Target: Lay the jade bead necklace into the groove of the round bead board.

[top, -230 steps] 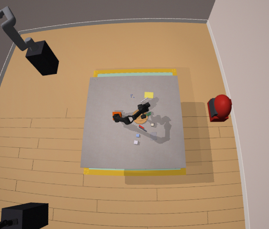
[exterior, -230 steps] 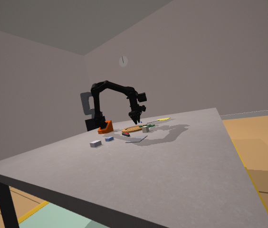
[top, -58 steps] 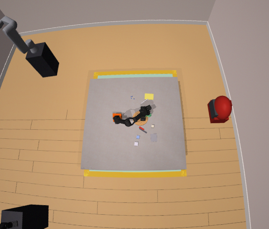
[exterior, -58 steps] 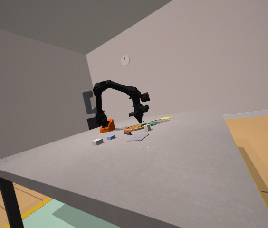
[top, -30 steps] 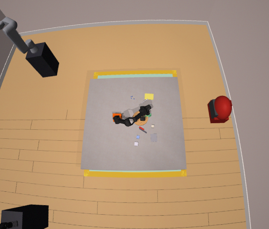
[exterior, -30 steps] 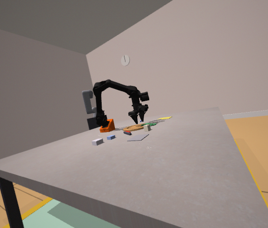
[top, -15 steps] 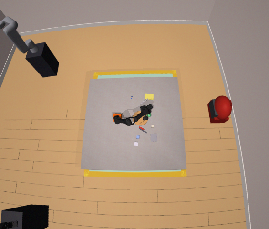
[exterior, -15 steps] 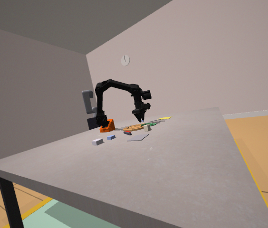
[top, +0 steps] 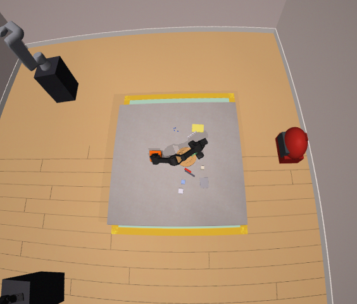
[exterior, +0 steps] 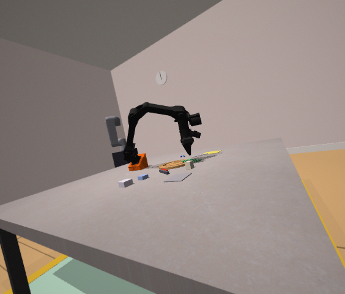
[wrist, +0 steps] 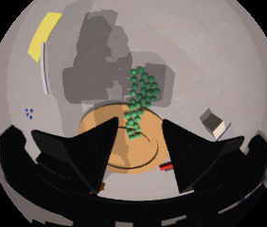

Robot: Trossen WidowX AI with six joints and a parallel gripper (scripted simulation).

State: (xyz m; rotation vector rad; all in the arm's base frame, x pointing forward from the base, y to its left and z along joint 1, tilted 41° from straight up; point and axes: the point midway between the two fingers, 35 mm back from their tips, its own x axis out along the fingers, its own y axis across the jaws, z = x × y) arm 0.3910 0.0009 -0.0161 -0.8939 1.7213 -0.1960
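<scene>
Now: the round wooden bead board 9 cm behind my gripper tip, 2 cm to the right of it and 4 cm below it. Also, from my gripper tip: beige cube 5 cm ahead, 15 cm to the right, 3 cm below; red-handled tool 8 cm behind, 17 cm to the right, 4 cm below; yellow sheet 5 cm ahead, 29 cm to the left, 5 cm below.
</scene>
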